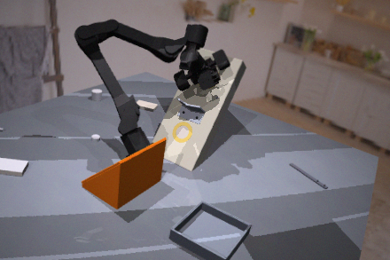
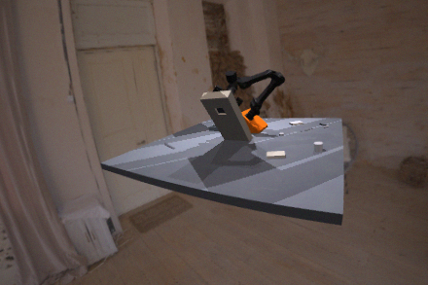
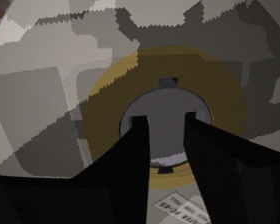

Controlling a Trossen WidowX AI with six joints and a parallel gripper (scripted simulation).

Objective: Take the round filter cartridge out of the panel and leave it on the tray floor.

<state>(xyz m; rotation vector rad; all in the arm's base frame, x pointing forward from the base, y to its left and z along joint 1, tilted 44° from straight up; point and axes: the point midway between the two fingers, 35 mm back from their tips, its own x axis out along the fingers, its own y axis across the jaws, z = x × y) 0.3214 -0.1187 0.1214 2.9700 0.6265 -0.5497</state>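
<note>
Now: the white round filter cartridge 1 cm ahead of my gripper tip and 1 cm below it. Also, from my gripper tip: shallow grey tray 41 cm behind, 28 cm to the right, 24 cm below; then beige service panel 4 cm behind, 8 cm below.
</note>
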